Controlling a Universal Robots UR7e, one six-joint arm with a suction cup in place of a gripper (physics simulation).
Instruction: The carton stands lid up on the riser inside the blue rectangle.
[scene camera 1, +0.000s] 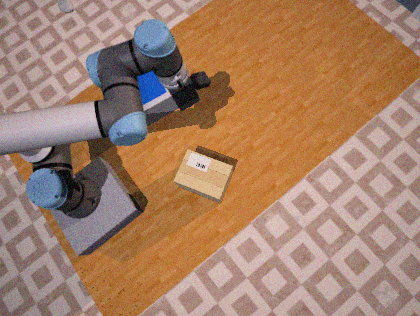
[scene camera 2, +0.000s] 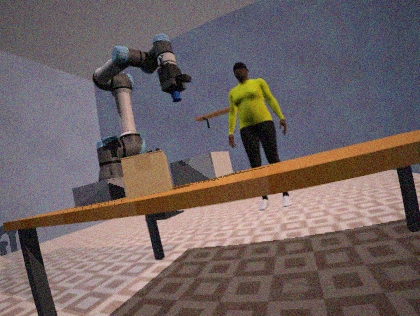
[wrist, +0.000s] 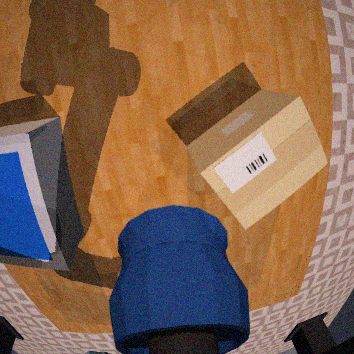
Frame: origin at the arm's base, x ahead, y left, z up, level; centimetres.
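Seen in the pictures: hand at its tool point: (scene camera 2: 177, 100) (wrist: 172, 250); arm's base at its link origin: (scene camera 1: 80, 198) (scene camera 2: 113, 180).
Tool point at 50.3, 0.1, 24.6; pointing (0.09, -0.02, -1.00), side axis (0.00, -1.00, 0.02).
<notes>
Offsets run from my tool point to a thing's top centre, as dx, dy, dz.
The tan carton @[-6.2, -16.2, -21.4] (scene camera 1: 206, 176) (scene camera 2: 146, 175) (wrist: 296, 150) stands on the wooden table. Its upper face carries a white barcode label and a faint seam; a short tape strip shows on one side. The riser @[-12.5, +27.4, -21.8] (scene camera 1: 163, 107) (scene camera 2: 221, 163) (wrist: 46, 172) is a grey block with a light top, apart from the carton. The blue rectangle @[-12.5, +27.4, -21.8] (scene camera 1: 151, 89) (wrist: 17, 205) lies on the riser's top, partly hidden by the arm in scene camera 1. My gripper, a blue suction cup (scene camera 2: 176, 96) (wrist: 173, 227), is open and bears nothing. It hangs high above the table.
The arm's base stands on a grey block (scene camera 1: 107, 212) (scene camera 2: 95, 192) at one end of the wooden table (scene camera 1: 300, 90) (scene camera 2: 300, 172) (wrist: 150, 150). A person in a yellow top (scene camera 2: 254, 104) stands beyond the table.
</notes>
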